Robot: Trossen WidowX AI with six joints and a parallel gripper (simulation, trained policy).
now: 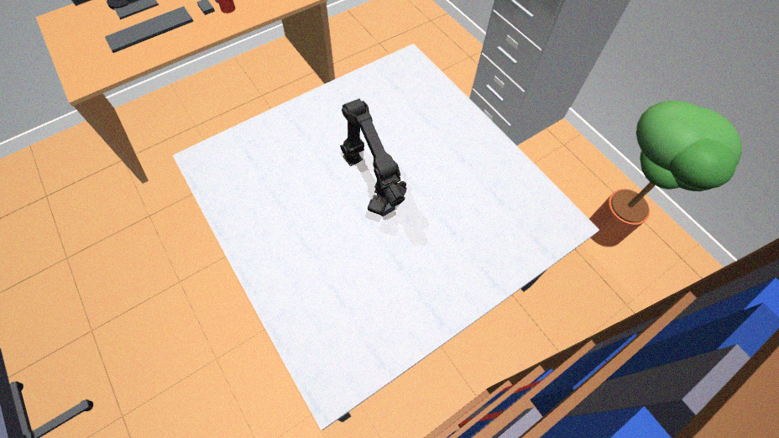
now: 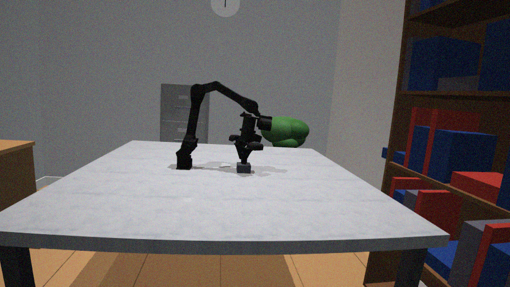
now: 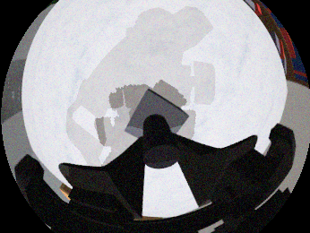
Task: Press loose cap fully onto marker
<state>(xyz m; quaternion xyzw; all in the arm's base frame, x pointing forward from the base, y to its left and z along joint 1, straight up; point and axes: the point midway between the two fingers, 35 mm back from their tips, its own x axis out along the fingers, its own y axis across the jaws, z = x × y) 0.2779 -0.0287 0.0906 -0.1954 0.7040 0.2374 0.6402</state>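
My gripper tip is now 10 mm short of the dark cap and 10 mm below it. Also, from my gripper tip: grey holder block: 10 mm ahead, 40 mm below.
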